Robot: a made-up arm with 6 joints. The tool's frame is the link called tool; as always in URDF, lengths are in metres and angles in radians.
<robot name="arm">
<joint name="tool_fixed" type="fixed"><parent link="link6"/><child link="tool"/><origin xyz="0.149 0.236 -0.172" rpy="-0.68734 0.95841 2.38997"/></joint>
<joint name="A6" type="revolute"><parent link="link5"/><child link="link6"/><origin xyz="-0.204 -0.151 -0.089" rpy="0 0 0"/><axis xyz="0 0 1"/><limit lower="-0.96" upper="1.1"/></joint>
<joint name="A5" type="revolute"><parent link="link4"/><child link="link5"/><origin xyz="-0.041 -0.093 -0.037" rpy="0 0 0"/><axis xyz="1 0 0"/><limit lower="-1.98" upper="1.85"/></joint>
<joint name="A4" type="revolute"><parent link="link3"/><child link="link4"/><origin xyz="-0.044 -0.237 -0.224" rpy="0 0 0"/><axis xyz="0.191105 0.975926 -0.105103"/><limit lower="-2.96" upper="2"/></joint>
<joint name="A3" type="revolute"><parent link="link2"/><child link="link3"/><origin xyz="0.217 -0.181 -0.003" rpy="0 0 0"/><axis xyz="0.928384 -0.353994 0.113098"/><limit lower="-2.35" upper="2.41"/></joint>
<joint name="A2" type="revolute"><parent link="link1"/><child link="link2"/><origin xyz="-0.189 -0.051 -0.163" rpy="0 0 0"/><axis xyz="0 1 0"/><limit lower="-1.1" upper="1.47"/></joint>
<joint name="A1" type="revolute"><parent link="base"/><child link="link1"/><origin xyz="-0.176 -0.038 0.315" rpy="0 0 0"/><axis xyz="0.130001 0.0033 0.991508"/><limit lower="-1.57" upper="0.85"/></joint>
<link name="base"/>
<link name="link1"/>
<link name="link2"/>
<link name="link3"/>
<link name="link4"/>
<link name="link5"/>
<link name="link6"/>
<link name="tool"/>
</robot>
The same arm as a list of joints. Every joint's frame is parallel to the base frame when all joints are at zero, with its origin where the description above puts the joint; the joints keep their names.
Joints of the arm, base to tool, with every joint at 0 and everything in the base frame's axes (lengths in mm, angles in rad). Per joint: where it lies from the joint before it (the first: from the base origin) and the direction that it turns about. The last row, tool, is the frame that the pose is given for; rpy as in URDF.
A1: axis 0.130001 0.0033 0.991508 origin -176.0 -38.0 315.0
A2: axis 0 1 0 origin -189.0 -51.0 -163.0
A3: axis 0.928384 -0.353994 0.113098 origin 217.0 -181.0 -3.0
A4: axis 0.191105 0.975926 -0.105103 origin -44.0 -237.0 -224.0
A5: axis 1 0 0 origin -41.0 -93.0 -37.0
A6: axis 0 0 1 origin -204.0 -151.0 -89.0
tool: origin 149.0 236.0 -172.0 rpy -0.6873 0.9584 2.3900
Joint limits (rad, base to tool): -1.5700..0.8500 -1.1000..1.4700 -2.3500..2.4100 -2.9600..2.0000 -1.9800..1.8500 -0.9600..1.1000

